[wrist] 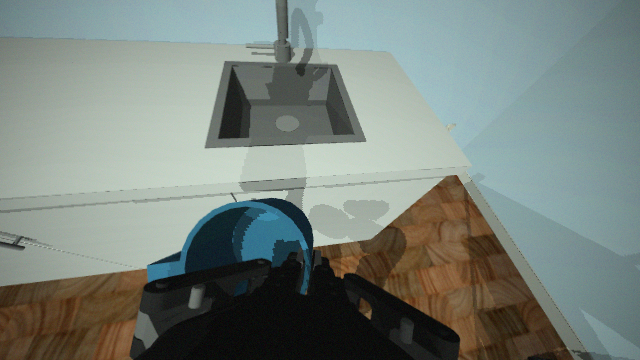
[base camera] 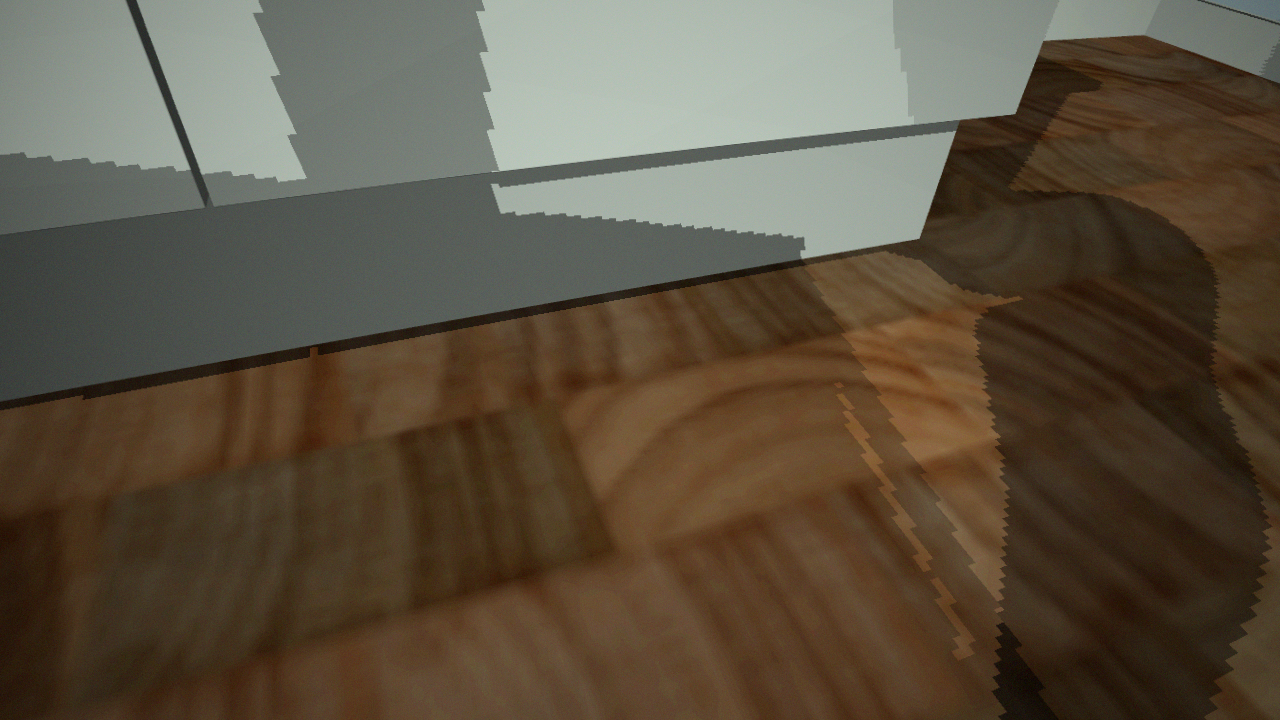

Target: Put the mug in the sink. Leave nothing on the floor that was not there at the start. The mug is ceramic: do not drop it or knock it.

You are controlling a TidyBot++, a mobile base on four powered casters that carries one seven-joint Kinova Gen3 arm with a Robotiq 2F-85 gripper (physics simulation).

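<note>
The blue mug is in the wrist view at the lower middle, its opening facing the camera and its handle at the left. My gripper is shut on the mug's wall at its right side, one finger inside and one outside. The fingers hide part of the lower mug. The grey sink is set in the white counter, beyond the mug in the wrist view. The mug shows in front of the counter's front edge, apart from the sink. The mug and the sink do not show in the base camera view.
A grey faucet stands behind the sink, against the blue wall. White cabinet fronts rise from the wooden floor. A cabinet handle sticks out at the left. The counter ends at the right, near the wall.
</note>
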